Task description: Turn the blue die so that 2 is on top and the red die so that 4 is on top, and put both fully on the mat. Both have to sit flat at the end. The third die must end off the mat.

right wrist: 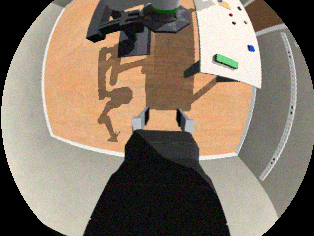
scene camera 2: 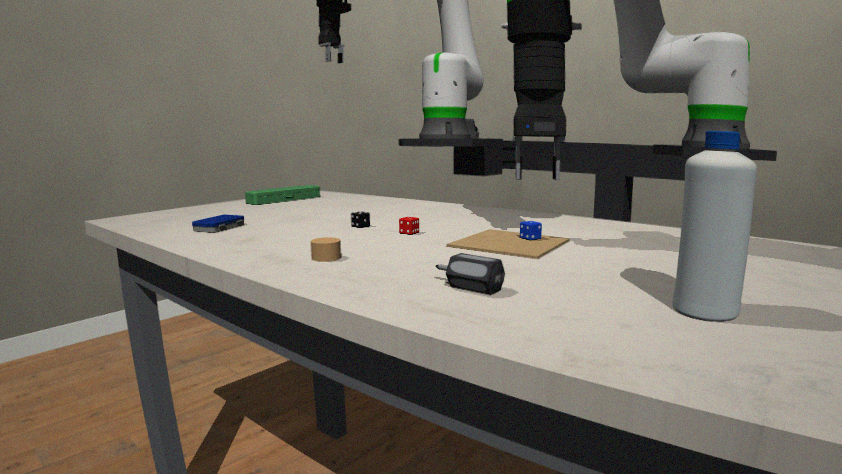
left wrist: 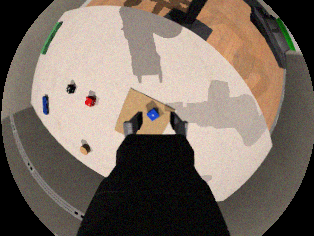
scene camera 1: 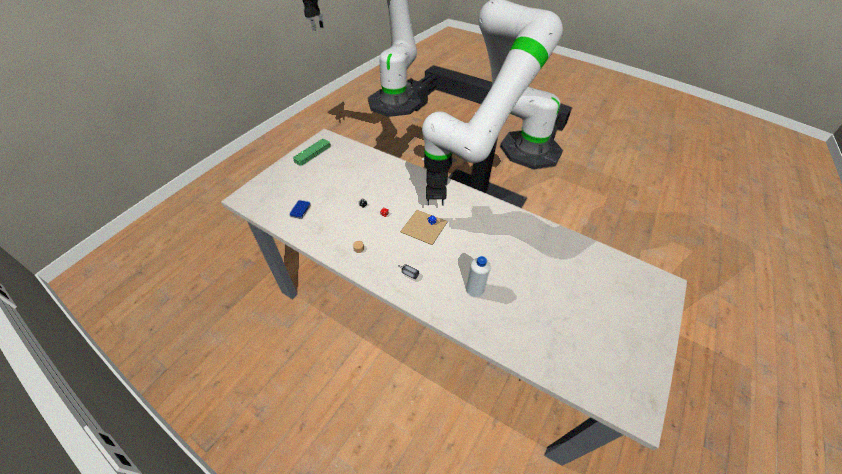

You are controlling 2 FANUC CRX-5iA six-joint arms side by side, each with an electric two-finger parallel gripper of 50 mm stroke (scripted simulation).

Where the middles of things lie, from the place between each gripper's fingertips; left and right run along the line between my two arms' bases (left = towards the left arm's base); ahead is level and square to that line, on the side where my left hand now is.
I see my left gripper [scene camera 2: 537,179] 11 cm above the tan mat [scene camera 2: 492,241], 5 cm short of it and 2 cm to the left of it. Round my left hand: dark screwdriver-like tool [scene camera 2: 480,274]: 28 cm ahead, 9 cm below, 5 cm to the left; white bottle [scene camera 2: 719,188]: 29 cm to the left, 21 cm ahead, 3 cm below.
I see my right gripper [scene camera 2: 334,62] 1000 mm to the right of the tan mat, 560 mm short of it and 440 mm above it. From my right hand the other things lie so: dark screwdriver-like tool 1070 mm to the left, 780 mm ahead, 420 mm below.
